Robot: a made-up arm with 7 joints. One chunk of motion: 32 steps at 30 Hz.
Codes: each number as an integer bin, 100 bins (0 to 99) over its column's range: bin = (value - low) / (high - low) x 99, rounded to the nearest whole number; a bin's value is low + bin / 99 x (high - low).
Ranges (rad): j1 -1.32..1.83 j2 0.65..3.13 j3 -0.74..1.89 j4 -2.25..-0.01 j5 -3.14..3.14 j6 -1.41..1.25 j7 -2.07..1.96
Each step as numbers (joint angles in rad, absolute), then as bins.
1 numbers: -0.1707 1.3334 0.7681 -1.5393 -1.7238 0.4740 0.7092
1 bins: 36 27 57 31 22 70 68
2 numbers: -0.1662 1.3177 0.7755 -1.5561 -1.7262 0.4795 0.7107
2 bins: 36 27 57 31 22 70 68
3 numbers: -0.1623 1.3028 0.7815 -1.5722 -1.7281 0.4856 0.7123
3 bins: 36 26 57 30 22 71 68
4 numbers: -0.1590 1.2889 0.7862 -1.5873 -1.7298 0.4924 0.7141
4 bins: 36 26 57 29 22 71 68
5 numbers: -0.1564 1.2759 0.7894 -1.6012 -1.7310 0.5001 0.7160
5 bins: 37 25 58 29 22 71 68
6 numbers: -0.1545 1.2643 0.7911 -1.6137 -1.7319 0.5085 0.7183
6 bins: 37 25 58 28 22 71 68
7 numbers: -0.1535 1.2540 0.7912 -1.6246 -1.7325 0.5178 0.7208
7 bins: 37 24 58 28 22 72 69
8 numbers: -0.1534 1.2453 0.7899 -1.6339 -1.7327 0.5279 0.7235
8 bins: 37 24 58 27 22 72 69
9 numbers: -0.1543 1.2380 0.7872 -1.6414 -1.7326 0.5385 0.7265
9 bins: 37 23 57 27 22 73 69
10 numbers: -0.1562 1.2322 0.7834 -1.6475 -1.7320 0.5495 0.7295
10 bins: 37 23 57 27 22 73 69
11 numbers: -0.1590 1.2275 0.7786 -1.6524 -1.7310 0.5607 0.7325
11 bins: 36 23 57 26 22 73 69
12 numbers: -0.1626 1.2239 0.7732 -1.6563 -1.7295 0.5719 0.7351
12 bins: 36 23 57 26 22 74 69
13 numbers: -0.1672 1.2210 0.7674 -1.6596 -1.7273 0.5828 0.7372
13 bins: 36 23 57 26 22 74 69
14 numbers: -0.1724 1.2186 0.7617 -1.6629 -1.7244 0.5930 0.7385
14 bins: 36 23 57 26 22 75 69
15 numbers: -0.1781 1.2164 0.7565 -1.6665 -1.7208 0.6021 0.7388
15 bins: 36 23 56 26 22 75 69
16 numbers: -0.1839 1.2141 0.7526 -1.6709 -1.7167 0.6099 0.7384
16 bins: 36 23 56 26 22 75 69
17 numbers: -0.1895 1.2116 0.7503 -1.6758 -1.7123 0.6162 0.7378
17 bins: 36 22 56 25 23 75 69
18 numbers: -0.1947 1.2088 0.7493 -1.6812 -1.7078 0.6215 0.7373
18 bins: 35 22 56 25 23 76 69
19 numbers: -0.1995 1.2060 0.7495 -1.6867 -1.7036 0.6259 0.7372
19 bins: 35 22 56 25 23 76 69
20 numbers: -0.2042 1.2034 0.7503 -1.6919 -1.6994 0.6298 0.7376
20 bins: 35 22 56 25 23 76 69
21 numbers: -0.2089 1.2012 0.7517 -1.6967 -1.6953 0.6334 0.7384
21 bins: 35 22 56 24 23 76 69
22 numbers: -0.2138 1.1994 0.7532 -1.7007 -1.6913 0.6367 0.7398
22 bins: 35 22 56 24 23 76 69
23 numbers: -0.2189 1.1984 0.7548 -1.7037 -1.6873 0.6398 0.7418
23 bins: 35 22 56 24 23 76 69
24 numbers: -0.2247 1.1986 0.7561 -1.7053 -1.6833 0.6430 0.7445
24 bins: 34 22 56 24 23 76 69
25 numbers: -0.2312 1.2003 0.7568 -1.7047 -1.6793 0.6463 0.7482
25 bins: 34 22 56 24 23 77 69
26 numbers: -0.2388 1.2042 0.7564 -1.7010 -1.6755 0.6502 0.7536
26 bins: 34 22 56 24 23 77 69
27 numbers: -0.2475 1.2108 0.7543 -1.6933 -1.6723 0.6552 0.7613
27 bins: 34 22 56 25 23 77 70
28 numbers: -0.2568 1.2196 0.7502 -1.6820 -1.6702 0.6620 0.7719
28 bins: 33 23 56 25 23 77 70
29 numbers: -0.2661 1.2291 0.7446 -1.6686 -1.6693 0.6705 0.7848
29 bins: 33 23 56 26 23 77 70
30 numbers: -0.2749 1.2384 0.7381 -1.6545 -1.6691 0.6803 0.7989
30 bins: 33 23 56 26 23 78 70
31 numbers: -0.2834 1.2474 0.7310 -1.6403 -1.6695 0.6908 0.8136
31 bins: 33 24 55 27 23 78 71
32 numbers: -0.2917 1.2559 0.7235 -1.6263 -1.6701 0.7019 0.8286
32 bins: 32 24 55 28 23 79 71
